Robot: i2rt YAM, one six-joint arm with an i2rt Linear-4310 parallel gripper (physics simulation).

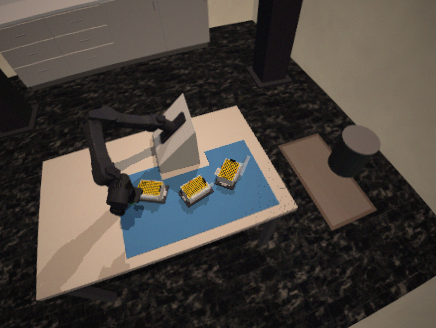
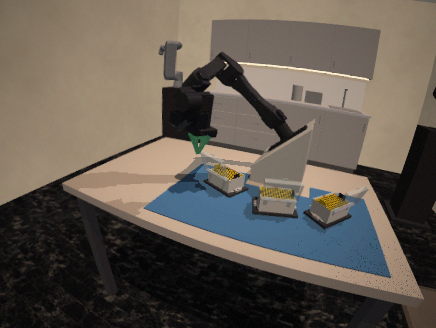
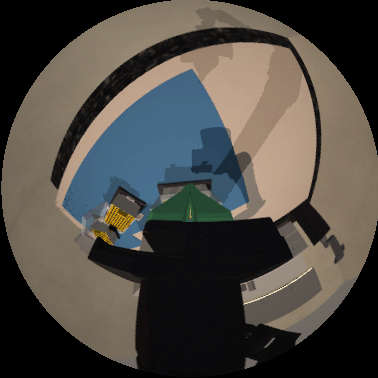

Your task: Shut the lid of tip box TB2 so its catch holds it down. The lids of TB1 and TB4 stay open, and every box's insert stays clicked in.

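Places are measured from the arm's base along level axes (x ahead, y left, z up), in centimetres.
Pixels of known places: gripper, fingertip midpoint: (image 1: 133,203) (image 2: 197,153) (image 3: 189,187); arm's base at its link origin: (image 1: 172,128) (image 2: 288,138).
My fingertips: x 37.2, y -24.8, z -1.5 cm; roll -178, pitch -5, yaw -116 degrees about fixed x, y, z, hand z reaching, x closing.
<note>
For each thing: its top centre in the pictures, then the offset to it from my fingertips. Level surfaces: height alone.
- middle box at its top centre: (image 2: 278,189) (image 3: 115,223) (image 1: 194,185) dx -6.2, dy +28.1, dz -8.7 cm
- right box at its top centre: (image 2: 333,197) (image 3: 100,239) (image 1: 229,167) dx -10.8, dy +47.6, dz -8.7 cm
- blue mat at its surface level: dz -16.2 cm
- pale table at its surface level: dz -16.5 cm
Three tip boxes with yellow racks stand on dark bases; no labels are readable, so I cannot tell which is TB2. The left box (image 1: 151,189) (image 2: 226,183) (image 3: 169,190) has its clear lid (image 2: 212,161) raised and leaning outward to the left. The middle box (image 1: 195,189) (image 2: 276,204) (image 3: 120,217) has its lid upright at its back. The right box (image 1: 229,171) (image 2: 330,210) (image 3: 103,234) has its lid (image 1: 245,166) (image 2: 356,194) leaning out to the right. My gripper (image 2: 198,152) (image 3: 189,187) is shut and empty, its green tips above and close to the left box's raised lid edge.
A tall grey wedge-shaped stand (image 1: 181,150) (image 2: 287,157) rises behind the boxes, with the arm's base on its slope. The boxes stand on a blue mat (image 1: 200,225) (image 2: 220,220) (image 3: 150,130) on a pale table (image 1: 60,200) (image 2: 115,175) (image 3: 280,175).
</note>
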